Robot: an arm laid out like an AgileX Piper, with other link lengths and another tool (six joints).
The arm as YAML. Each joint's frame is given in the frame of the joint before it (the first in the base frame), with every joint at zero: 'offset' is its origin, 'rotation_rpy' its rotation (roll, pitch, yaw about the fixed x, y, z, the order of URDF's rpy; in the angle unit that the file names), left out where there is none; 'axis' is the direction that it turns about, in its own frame. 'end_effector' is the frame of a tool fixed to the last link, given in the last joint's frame.
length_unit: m
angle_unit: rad
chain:
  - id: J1
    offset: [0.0, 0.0, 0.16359]
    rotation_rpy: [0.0, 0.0, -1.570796]
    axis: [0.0, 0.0, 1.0]
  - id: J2
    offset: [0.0, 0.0, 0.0]
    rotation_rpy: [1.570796, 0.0, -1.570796]
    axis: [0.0, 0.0, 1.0]
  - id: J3
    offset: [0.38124, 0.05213, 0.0]
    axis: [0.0, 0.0, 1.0]
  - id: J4
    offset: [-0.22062, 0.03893, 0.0]
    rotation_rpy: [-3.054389, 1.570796, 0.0]
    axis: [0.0, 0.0, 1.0]
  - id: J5
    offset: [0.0, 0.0, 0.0]
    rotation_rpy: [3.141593, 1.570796, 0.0]
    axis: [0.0, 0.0, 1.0]
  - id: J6
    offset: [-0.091, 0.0, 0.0]
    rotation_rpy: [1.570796, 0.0, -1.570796]
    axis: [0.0, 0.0, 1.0]
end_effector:
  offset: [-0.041, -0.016, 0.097]
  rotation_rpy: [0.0, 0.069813, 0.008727]
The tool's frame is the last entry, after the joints.
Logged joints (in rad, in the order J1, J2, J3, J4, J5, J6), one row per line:
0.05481 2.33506 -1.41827 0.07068 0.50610 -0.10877
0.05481 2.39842 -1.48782 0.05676 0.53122 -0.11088
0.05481 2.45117 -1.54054 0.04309 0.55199 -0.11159
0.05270 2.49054 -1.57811 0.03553 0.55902 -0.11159
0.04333 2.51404 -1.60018 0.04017 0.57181 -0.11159
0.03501 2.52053 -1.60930 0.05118 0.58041 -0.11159
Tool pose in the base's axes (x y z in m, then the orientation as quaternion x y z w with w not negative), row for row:
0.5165 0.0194 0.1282 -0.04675 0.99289 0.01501 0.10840
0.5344 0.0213 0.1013 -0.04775 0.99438 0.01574 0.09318
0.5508 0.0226 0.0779 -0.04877 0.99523 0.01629 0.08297
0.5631 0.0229 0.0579 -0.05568 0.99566 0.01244 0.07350
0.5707 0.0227 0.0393 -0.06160 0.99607 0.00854 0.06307
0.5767 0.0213 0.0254 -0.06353 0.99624 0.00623 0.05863
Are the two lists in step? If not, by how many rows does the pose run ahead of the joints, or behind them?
The pose runs 2 rows behind the joints: the pose in row i belongs to the joints in row i - 2.
